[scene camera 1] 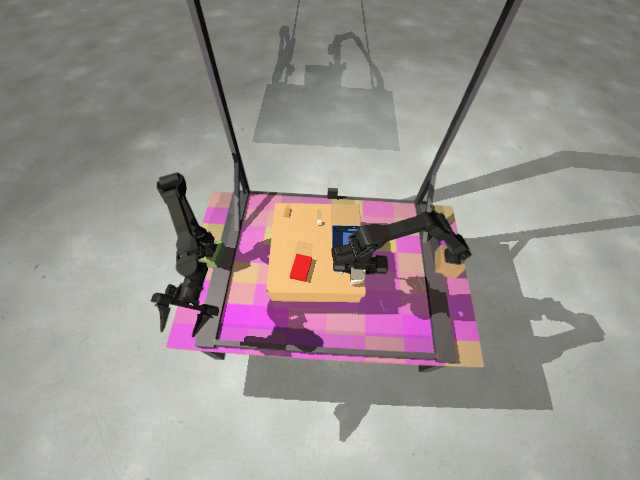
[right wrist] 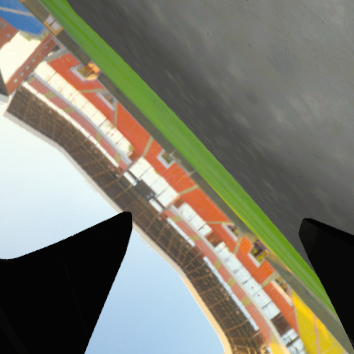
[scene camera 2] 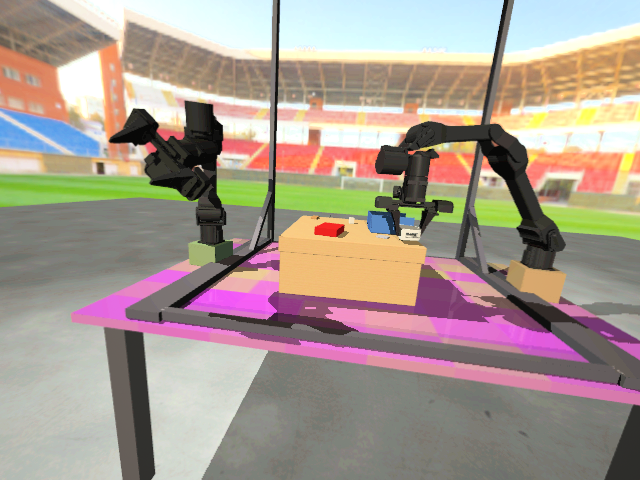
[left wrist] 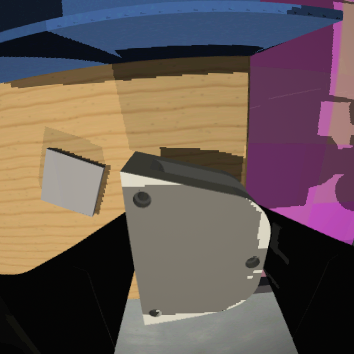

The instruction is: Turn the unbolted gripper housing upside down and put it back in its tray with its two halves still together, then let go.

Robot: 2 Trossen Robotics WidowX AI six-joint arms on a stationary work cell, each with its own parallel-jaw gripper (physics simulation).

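Seen in the pictures: left gripper, between the fingertips: (scene camera 1: 357, 273) (scene camera 2: 407, 236) (left wrist: 194, 213); right gripper, between the fingertips: (scene camera 1: 177, 334) (right wrist: 217, 223) (scene camera 2: 130, 161); left arm's base, origin of its link: (scene camera 1: 452, 256) (scene camera 2: 536, 266); right arm's base, origin of its link: (scene camera 1: 207, 249) (scene camera 2: 211, 241).
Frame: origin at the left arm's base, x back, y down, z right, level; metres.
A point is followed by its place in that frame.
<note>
The off-white gripper housing (scene camera 1: 357, 275) @[x -0.396, y -0.107, z -0.206 m] (scene camera 2: 410, 234) (left wrist: 195, 245) @[x -0.399, y -0.108, z -0.182 m] is between the fingers of my left gripper (scene camera 2: 409, 237) @[x -0.396, y -0.081, z -0.184 m] (left wrist: 194, 213) @[x -0.396, y -0.081, z -0.184 m], which is shut on it, over the front right corner of the wooden block. In the left wrist view its flat face has three holes and one rounded side; a grooved edge faces the tray. I cannot tell which way up it is or see a gap between its halves. The blue tray (scene camera 2: 379, 222) @[x -0.475, y -0.104, z -0.127 m] (left wrist: 190, 30) @[x -0.409, y -0.112, z -0.116 m] stands behind it, apart. My right gripper (scene camera 1: 179, 331) @[x -0.891, y -0.223, z -0.538 m] (scene camera 2: 131, 161) @[x -0.891, y -0.223, z -0.538 m] (right wrist: 217, 223) @[x -0.891, y -0.223, z -0.538 m] is open and empty, far left.
The wooden block (scene camera 1: 320, 291) @[x -0.518, y -0.071, z -0.276 m] (scene camera 2: 351, 273) @[x -0.527, y 0.016, z -0.262 m] carries the tray, a red box (scene camera 1: 300, 267) @[x -0.606, y -0.091, z -0.205 m] (scene camera 2: 329, 229) @[x -0.597, y -0.089, z -0.248 m], a small grey plate (scene camera 2: 383, 236) @[x -0.459, y -0.074, z -0.182 m] (left wrist: 73, 181) @[x -0.459, y -0.074, z -0.176 m] left of the housing, and at the back a white piece (scene camera 1: 320, 222) @[x -0.568, y -0.089, z 0.006 m] and a tan piece (scene camera 1: 287, 211) @[x -0.713, y -0.078, z 0.042 m]. Frame posts rise on both sides.
</note>
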